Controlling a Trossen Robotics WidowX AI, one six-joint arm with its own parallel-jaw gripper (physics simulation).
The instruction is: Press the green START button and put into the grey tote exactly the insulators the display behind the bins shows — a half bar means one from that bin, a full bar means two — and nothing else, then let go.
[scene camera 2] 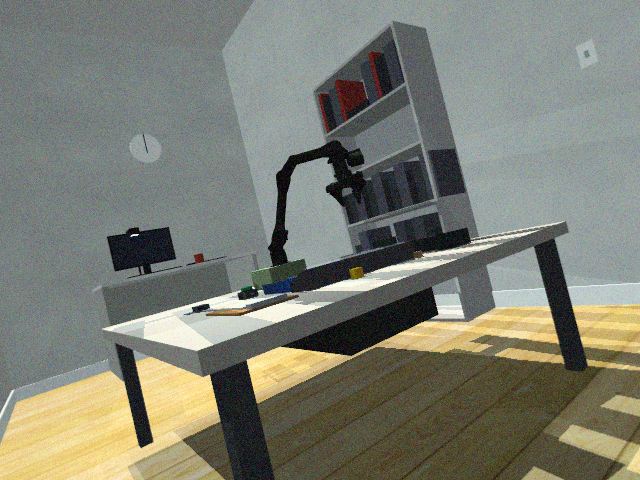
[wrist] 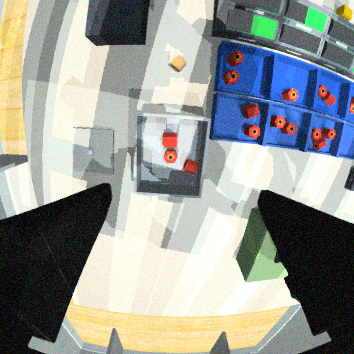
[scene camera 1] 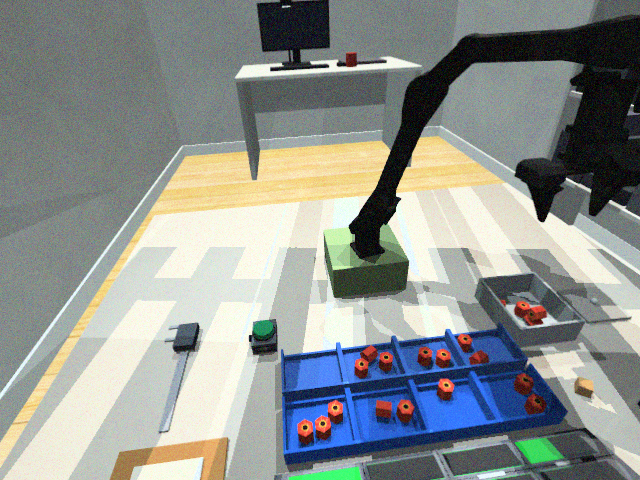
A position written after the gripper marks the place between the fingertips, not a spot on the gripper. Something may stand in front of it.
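Visible: a dark box (scene camera 2: 455,238), a grey tote (wrist: 152,175) and a display (scene camera 2: 309,279); the wrist view also shows the display (wrist: 218,21). A grey square plate (scene camera 1: 606,310) is present, and the wrist view shows the grey square plate (wrist: 101,141) too. Scene camera 2 does not show the grey square plate, hidden by the display. The gripper (scene camera 1: 566,218) is open and holds nothing; also visible are the gripper (scene camera 2: 351,205) and, in the wrist view, the gripper (wrist: 187,194).
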